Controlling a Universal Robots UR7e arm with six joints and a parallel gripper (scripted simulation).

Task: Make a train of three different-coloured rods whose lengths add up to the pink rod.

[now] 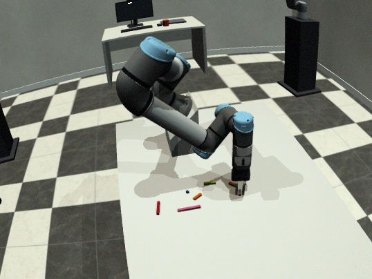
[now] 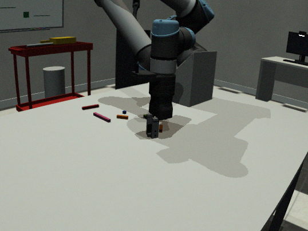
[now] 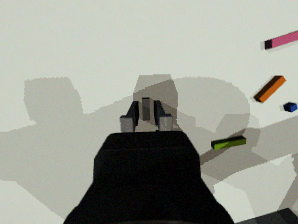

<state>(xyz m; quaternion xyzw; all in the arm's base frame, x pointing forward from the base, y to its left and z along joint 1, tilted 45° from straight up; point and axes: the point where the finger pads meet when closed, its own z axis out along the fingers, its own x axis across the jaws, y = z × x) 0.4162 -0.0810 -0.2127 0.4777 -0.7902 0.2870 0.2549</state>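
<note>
The grey rod lies 1 cm below my hand. From my hand the other things lie so: pink rod 22 cm to the right, 1 cm below; lime rod 11 cm behind, 9 cm to the right, 1 cm below; blue rod 9 cm behind, 19 cm to the right, 1 cm below.
</note>
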